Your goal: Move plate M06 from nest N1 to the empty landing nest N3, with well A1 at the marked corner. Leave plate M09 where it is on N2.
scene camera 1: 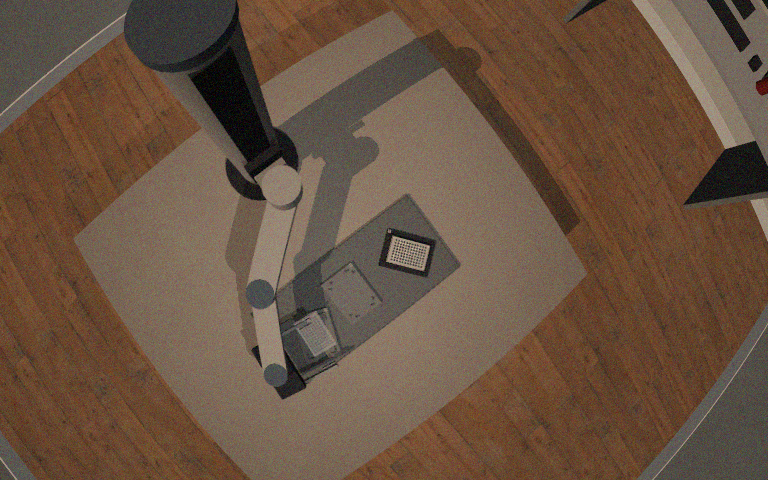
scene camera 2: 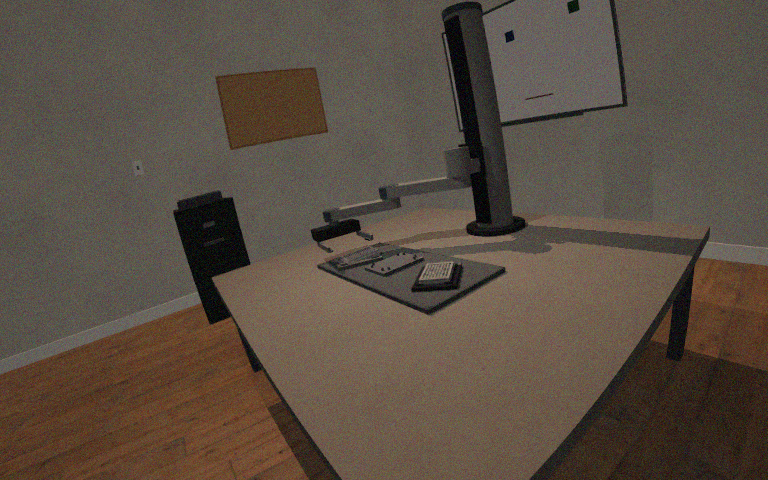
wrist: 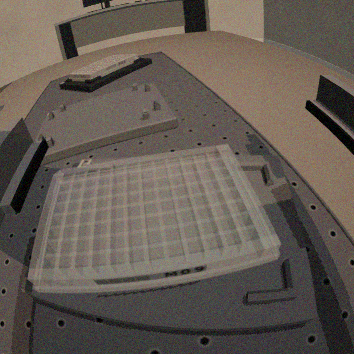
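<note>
A clear gridded plate (scene camera 1: 317, 335) (scene camera 2: 359, 259) (wrist: 150, 215) lies on a dark grey nest (wrist: 215, 312). Its blurred label seems to read M09. In the wrist view a gap shows between its near right corner and the nest's L-shaped bracket. My gripper (scene camera 1: 327, 337) (scene camera 2: 348, 242) (wrist: 179, 99) is open and empty above this plate, fingers wide apart. An empty light grey nest with small pegs (scene camera 1: 351, 291) (scene camera 2: 396, 263) (wrist: 107, 117) is in the middle. A white well plate (scene camera 1: 408, 253) (scene camera 2: 437, 271) (wrist: 107, 66) sits on a black nest (scene camera 1: 432, 254) (wrist: 92, 86); its label cannot be read.
The nests stand in a row on a grey perforated board (scene camera 1: 407, 215) (scene camera 2: 427, 302) (wrist: 195, 95) on the table (scene camera 1: 487, 316) (scene camera 2: 430, 384). The arm's column (scene camera 1: 226, 101) (scene camera 2: 481, 113) rises at the table's back. A black cabinet (scene camera 2: 212, 260) stands beyond the table.
</note>
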